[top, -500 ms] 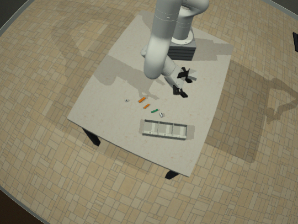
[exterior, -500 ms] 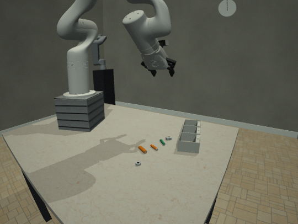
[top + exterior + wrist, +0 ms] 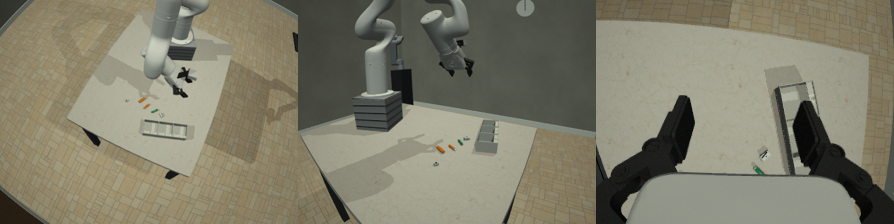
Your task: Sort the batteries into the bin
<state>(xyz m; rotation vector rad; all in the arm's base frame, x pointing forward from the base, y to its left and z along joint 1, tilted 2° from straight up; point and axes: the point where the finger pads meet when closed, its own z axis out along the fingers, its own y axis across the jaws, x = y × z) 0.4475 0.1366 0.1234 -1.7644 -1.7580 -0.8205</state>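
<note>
Now: hand 160 mm short of the grey bin, 40 mm to the left of it and 260 mm above it. Also, from my hand: green battery (60 mm ahead, 130 mm to the right, 280 mm below); then thin orange battery (50 mm ahead, 190 mm to the right, 280 mm below); then thick orange battery (20 mm ahead, 230 mm to the right, 280 mm below).
</note>
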